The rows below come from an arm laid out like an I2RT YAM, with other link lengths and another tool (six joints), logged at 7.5 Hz.
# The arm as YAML. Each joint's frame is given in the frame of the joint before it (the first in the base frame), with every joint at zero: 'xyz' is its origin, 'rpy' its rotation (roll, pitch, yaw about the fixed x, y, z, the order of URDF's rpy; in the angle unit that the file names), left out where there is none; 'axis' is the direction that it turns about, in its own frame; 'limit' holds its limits. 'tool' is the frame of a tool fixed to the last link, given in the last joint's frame.
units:
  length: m
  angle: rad
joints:
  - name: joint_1
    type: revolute
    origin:
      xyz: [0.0, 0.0, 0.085]
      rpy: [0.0, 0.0, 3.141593]
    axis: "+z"
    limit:
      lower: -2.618
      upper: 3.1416
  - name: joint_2
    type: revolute
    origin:
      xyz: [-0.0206, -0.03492, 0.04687]
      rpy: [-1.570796, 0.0, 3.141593]
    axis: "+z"
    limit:
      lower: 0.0
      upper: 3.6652
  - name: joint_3
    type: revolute
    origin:
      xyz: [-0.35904, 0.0, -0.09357]
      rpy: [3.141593, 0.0, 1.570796]
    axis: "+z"
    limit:
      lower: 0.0
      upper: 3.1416
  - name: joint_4
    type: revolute
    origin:
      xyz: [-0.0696, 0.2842, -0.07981]
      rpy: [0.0, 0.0, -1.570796]
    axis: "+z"
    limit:
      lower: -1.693
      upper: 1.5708
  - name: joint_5
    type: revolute
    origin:
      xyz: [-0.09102, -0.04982, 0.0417]
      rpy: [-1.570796, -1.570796, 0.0]
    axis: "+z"
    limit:
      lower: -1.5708
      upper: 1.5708
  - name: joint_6
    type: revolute
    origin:
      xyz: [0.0, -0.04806, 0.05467]
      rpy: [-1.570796, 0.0, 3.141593]
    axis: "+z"
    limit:
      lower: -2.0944
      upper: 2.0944
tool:
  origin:
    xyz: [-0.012, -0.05, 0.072]
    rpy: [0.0, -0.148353, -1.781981]
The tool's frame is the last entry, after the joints.
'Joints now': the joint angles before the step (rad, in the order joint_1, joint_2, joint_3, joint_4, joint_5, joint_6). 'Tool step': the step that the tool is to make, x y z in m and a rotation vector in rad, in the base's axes. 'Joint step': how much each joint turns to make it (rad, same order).
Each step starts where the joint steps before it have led.
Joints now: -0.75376, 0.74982, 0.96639, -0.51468, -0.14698, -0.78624
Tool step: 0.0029, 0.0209, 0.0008, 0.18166, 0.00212, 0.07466
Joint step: -0.00111, 0.03324, 0.09897, -0.17174, -0.11620, 0.09884
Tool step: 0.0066, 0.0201, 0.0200, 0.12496, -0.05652, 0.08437
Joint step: 0.00042, 0.02763, 0.10321, -0.09104, -0.12895, 0.09002
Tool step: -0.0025, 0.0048, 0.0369, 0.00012, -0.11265, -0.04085
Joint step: 0.00006, -0.00708, 0.07573, 0.03456, 0.01101, 0.09360
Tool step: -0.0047, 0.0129, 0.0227, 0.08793, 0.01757, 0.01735
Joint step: 0.00481, 0.05363, 0.15041, -0.15076, -0.02875, 0.04914
